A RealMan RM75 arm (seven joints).
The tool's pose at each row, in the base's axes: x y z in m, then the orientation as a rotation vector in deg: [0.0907 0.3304 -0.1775 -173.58 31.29 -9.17]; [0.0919 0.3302 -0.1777 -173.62 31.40 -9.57]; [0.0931 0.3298 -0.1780 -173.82 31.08 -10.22]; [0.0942 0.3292 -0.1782 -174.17 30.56 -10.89]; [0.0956 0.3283 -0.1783 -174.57 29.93 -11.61]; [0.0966 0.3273 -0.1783 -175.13 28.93 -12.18]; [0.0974 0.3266 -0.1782 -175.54 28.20 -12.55]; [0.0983 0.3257 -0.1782 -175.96 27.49 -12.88]
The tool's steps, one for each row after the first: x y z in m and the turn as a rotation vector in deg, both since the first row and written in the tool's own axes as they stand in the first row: [0.0012 -0.0002 0.0003 -0.04 0.27 0.05]; [0.0024 -0.0002 0.0007 -0.12 0.70 -0.19]; [0.0036 0.0000 0.0010 -0.32 1.15 -0.59]; [0.0052 0.0003 0.0013 -0.54 1.64 -1.07]; [0.0065 0.0009 0.0013 -0.87 2.03 -1.79]; [0.0075 0.0013 0.0013 -1.11 2.29 -2.32]; [0.0087 0.0018 0.0014 -1.37 2.53 -2.84]
